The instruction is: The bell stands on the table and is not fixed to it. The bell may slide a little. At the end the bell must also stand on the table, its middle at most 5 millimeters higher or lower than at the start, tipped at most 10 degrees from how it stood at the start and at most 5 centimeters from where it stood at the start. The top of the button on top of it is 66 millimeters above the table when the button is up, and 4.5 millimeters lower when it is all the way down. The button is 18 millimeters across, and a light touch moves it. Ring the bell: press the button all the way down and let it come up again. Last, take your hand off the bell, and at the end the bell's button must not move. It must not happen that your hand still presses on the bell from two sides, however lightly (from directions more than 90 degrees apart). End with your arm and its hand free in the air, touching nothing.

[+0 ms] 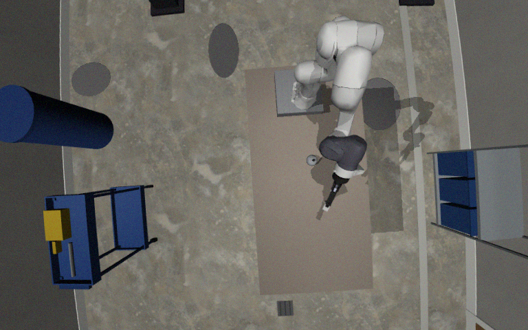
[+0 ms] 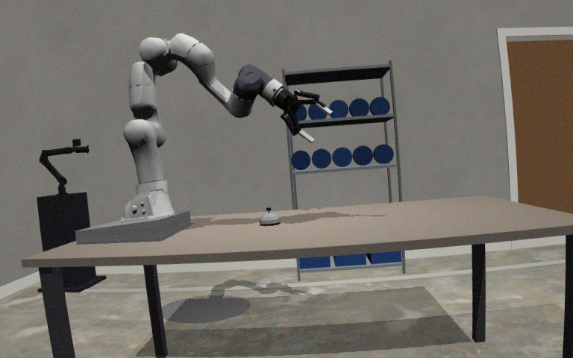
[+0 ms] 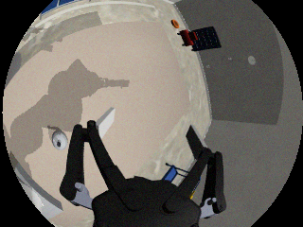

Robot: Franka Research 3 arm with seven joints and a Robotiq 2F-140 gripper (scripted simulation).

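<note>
The bell button lies 23 cm behind my hand, 1 cm to the left of it and 31 cm below it. Also, from my hand: bell (23 cm behind, 1 cm to the left, 33 cm below).
</note>
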